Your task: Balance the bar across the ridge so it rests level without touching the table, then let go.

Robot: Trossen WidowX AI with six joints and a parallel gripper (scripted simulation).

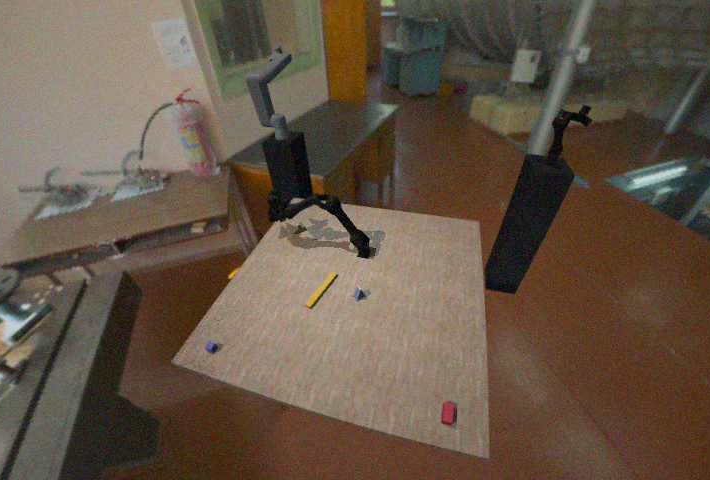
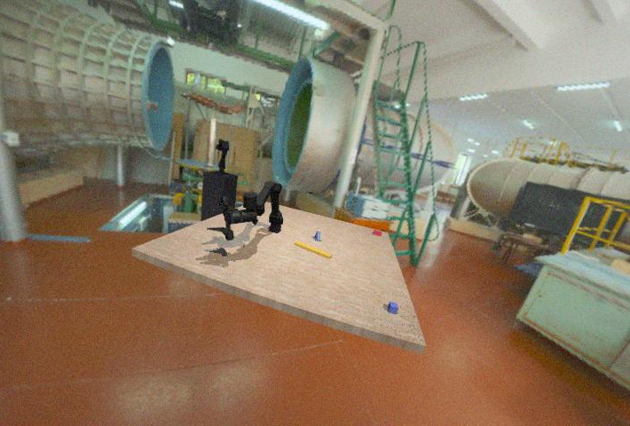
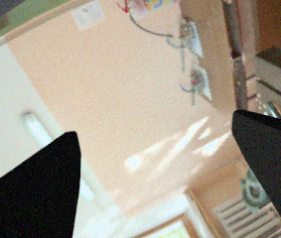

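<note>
The yellow bar lies 40 cm ahead of my gripper tip, 45 cm to the left of it and 21 cm below it. From my gripper tip the other things lie so: blue cube: 83 cm ahead, 10 cm to the left, 20 cm below; then red block: 83 cm ahead, 110 cm to the left, 20 cm below.
</note>
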